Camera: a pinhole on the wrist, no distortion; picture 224 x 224 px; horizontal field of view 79.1 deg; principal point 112.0 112.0 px. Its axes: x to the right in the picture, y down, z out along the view. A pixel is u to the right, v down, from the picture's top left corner.
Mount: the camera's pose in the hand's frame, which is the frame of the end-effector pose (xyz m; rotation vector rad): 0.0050 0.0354 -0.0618 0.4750 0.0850 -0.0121
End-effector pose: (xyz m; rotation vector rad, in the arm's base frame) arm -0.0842 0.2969 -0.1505 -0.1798 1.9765 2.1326
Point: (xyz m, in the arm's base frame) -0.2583 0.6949 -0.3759
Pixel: 168.8 110.1
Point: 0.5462 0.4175 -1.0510
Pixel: outside the picture
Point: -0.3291 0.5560 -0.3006
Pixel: 215.9 120.1
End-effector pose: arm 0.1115 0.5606 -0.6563 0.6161 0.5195 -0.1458
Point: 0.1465 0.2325 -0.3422
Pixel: 60.4 140.8
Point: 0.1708 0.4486 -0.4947
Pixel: 78.3 165.4
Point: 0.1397 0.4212 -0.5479
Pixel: 78.9 128.1
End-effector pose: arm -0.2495 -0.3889 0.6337 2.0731 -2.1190 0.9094
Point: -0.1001 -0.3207 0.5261
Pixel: 19.2 81.9
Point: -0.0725 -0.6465 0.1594
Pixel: 101.4 180.4
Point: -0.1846 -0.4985 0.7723
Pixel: outside the picture
